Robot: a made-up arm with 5 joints.
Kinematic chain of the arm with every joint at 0, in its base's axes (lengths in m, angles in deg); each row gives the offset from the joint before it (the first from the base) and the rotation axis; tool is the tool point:
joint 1: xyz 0 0 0.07 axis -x
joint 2: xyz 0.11 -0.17 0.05 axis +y
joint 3: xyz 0 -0.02 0.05 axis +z
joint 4: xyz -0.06 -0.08 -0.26 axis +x
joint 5: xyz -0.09 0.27 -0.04 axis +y
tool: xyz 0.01 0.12 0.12
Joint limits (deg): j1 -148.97..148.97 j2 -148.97..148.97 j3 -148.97..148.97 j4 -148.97..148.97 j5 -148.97..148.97
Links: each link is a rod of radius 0.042 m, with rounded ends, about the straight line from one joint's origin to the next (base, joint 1, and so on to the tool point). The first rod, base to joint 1, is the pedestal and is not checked.
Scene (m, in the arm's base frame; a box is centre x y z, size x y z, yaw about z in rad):
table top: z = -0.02
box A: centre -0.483 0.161 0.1 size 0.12 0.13 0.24 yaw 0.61
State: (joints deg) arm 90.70 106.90 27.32 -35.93 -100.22
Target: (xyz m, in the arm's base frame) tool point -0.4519 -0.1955 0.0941
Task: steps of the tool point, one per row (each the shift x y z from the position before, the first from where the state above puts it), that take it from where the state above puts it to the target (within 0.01 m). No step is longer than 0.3 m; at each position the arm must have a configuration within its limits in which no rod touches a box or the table.
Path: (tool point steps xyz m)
1: -0.0784 -0.0776 0.2115
2: -0.0635 -0.1774 0.1596
3: -0.0456 -0.2385 0.0600
4: -0.0256 -0.2405 -0.0586
5: -0.0262 0.0554 -0.0306
6: -0.0292 0.0457 -0.0740
7: -0.0152 0.0139 -0.1122
8: 0.0183 -0.0272 -0.1313
9: 0.0661 -0.0603 -0.1253

